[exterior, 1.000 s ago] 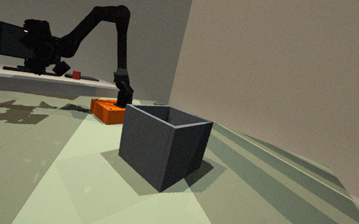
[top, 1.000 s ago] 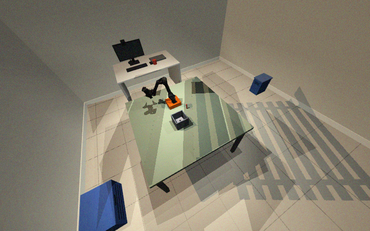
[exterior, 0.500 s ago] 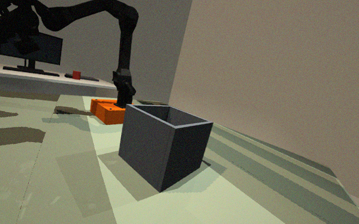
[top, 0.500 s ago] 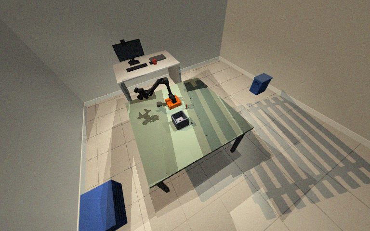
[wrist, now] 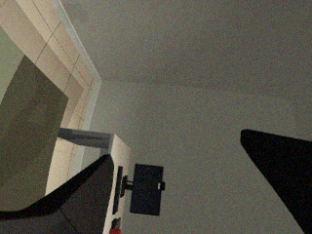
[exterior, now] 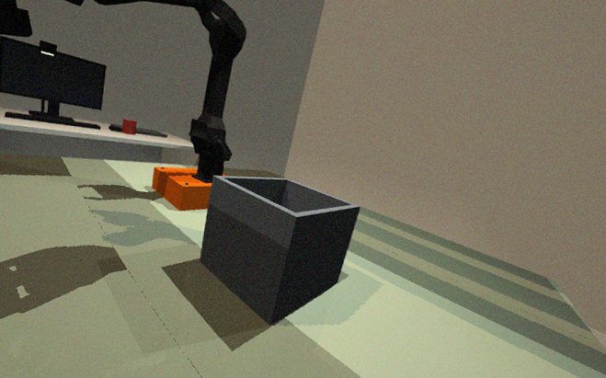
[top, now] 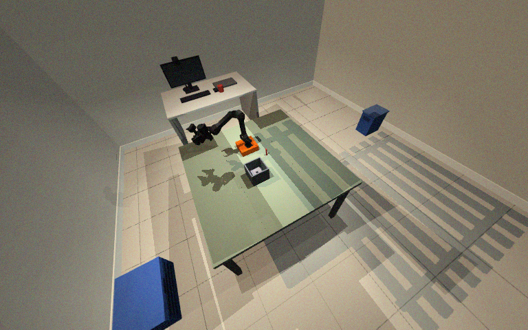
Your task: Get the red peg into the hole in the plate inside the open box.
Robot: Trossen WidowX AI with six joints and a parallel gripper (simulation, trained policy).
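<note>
My gripper tip is now 33 cm short of the red peg, 53 cm to the right of it and 32 cm above it. Also, from my gripper tip: plate 49 cm ahead, 31 cm to the left, 31 cm below.
</note>
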